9 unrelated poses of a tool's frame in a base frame.
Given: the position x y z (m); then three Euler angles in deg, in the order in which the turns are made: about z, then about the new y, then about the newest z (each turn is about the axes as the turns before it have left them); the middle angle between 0 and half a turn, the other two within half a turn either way.
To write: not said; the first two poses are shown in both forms.
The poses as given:
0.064 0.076 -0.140 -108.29 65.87 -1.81
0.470 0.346 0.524 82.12 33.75 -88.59
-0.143 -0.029 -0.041 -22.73 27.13 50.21
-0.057 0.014 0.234 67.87 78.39 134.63
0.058 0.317 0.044 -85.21 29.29 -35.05
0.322 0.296 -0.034 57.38 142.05 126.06
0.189 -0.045 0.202 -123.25 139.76 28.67
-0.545 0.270 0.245 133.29 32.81 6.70
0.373 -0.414 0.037 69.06 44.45 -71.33
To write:
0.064 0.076 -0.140 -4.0 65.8 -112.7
0.470 0.346 0.524 -33.7 0.8 -6.7
-0.143 -0.029 -0.041 21.5 17.0 30.7
-0.057 0.014 0.234 73.9 -43.5 169.1
0.058 0.317 0.044 -17.9 23.6 -124.0
0.322 0.296 -0.034 147.8 -21.2 117.5
0.189 -0.045 0.202 157.9 34.5 21.1
-0.545 0.270 0.245 4.3 32.6 141.2
0.373 -0.414 0.037 -42.9 13.0 -7.4

